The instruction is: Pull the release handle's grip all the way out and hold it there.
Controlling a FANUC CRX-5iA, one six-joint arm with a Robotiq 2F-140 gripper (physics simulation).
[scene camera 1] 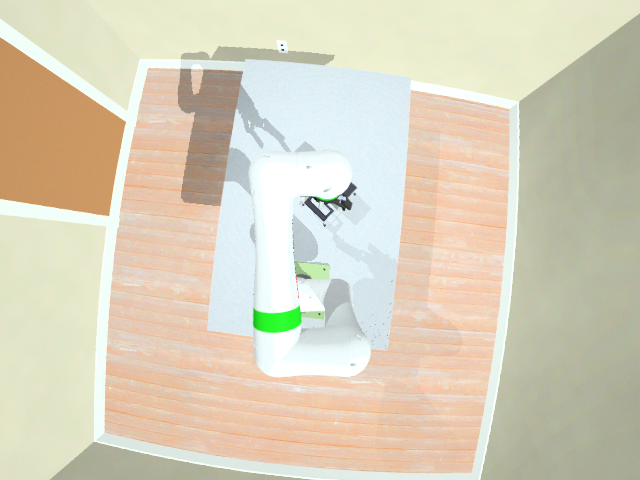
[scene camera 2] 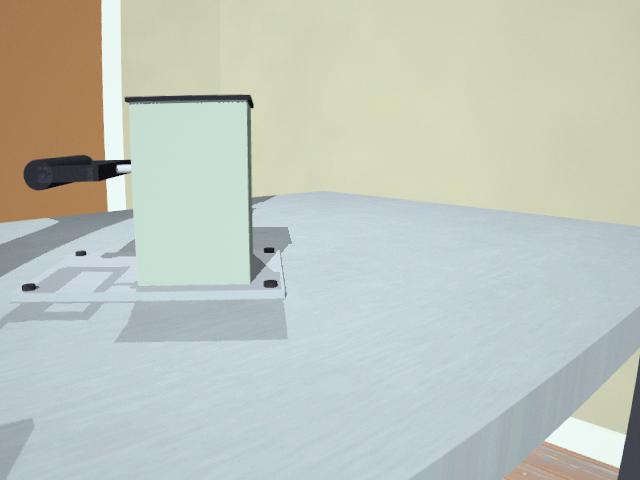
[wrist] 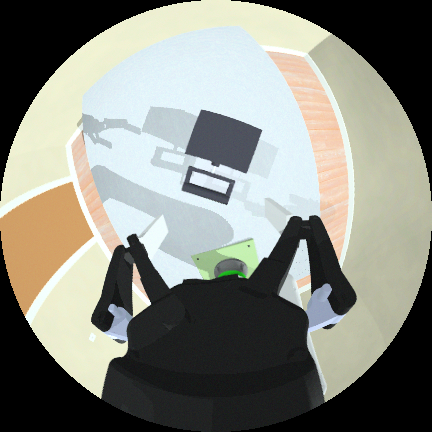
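Note:
There is my gripper (wrist: 213, 215). Along with it I can see a base plate (wrist: 197, 178) and a release handle grip (wrist: 187, 186).

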